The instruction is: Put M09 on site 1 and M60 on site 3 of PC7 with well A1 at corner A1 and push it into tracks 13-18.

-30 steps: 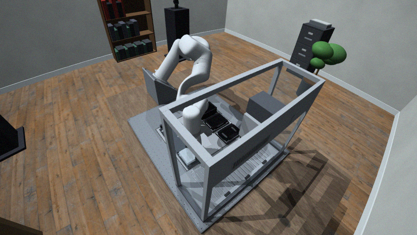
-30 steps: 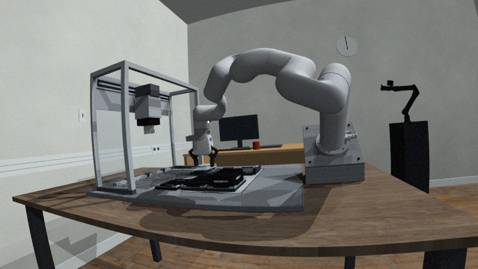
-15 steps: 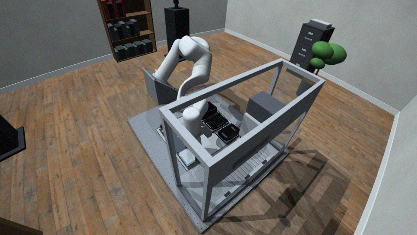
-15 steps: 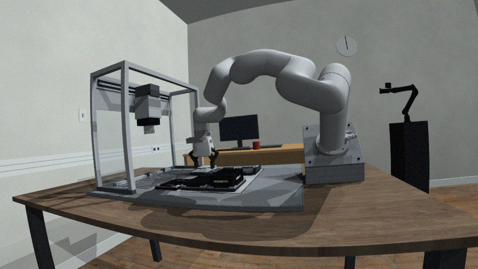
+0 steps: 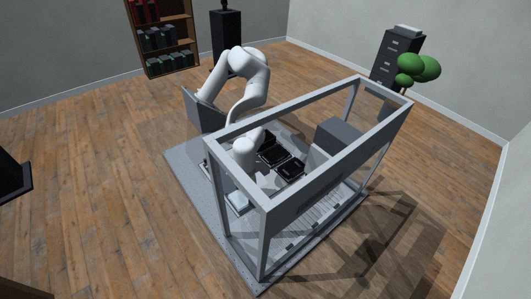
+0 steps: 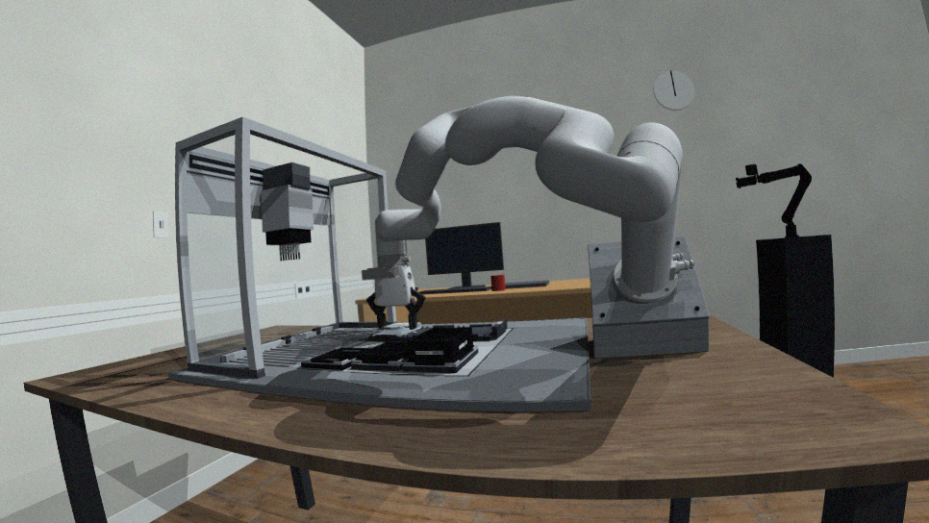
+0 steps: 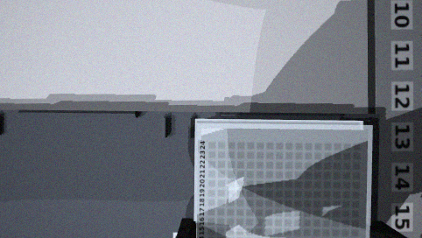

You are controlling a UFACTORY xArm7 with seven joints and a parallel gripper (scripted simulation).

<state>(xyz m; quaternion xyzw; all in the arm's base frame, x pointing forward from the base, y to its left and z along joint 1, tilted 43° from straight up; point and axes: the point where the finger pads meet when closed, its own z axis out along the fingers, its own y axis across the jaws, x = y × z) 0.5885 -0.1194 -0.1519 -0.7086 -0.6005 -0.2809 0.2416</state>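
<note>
Now: the plate M60 10 mm below my hand. Also, from my hand: nest S3: 260 mm to the left, 30 mm ahead, 20 mm below; plate M06: 260 mm to the left, 80 mm behind, 10 mm below; carrier PC7: 110 mm behind, 10 mm to the left, 10 mm below.
</note>
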